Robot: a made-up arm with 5 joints.
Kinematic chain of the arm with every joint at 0, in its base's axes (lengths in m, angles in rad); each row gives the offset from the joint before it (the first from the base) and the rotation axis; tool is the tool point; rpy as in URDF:
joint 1: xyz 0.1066 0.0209 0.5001 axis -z
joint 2: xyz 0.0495 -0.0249 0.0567 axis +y
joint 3: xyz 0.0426 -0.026 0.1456 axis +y
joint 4: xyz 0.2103 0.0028 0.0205 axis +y
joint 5: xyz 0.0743 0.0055 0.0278 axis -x
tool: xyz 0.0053 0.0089 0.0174 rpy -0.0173 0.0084 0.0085
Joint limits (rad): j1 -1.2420..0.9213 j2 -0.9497..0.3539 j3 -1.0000..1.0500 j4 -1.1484..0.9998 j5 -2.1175..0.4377
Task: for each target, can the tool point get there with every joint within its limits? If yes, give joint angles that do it. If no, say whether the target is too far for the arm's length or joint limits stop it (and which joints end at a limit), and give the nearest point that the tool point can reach.
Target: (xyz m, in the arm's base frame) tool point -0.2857 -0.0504 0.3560
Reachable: no: joint limits stop it (at a limit: joint 1, joint 2, joint 3, joint 4, joint 5) | nearest point 0.1502 -0.1392 0.4016 | short by 0.447 m
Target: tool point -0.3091 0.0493 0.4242
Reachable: no: joint limits stop it (at a limit: joint 2, joint 3, joint 4) | nearest point -0.1198 0.0364 0.8202 | short by 0.439 m
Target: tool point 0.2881 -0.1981 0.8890
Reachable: yes | joints 0.6823 0.0969 -0.5033 -0.8082 -1.1931
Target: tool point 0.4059 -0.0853 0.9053
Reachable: yes | joints 0.1446 0.2107 -0.8008 -0.2997 -1.9148
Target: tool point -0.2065 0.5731 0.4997
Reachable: no: too far | nearest point 0.2593 0.3844 0.5176 | short by 0.503 m
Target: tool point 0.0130 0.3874 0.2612
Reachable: no: joint limits stop it (at a limit: joint 1, joint 2, joint 5) | nearest point 0.2153 0.2554 0.4021 | short by 0.280 m
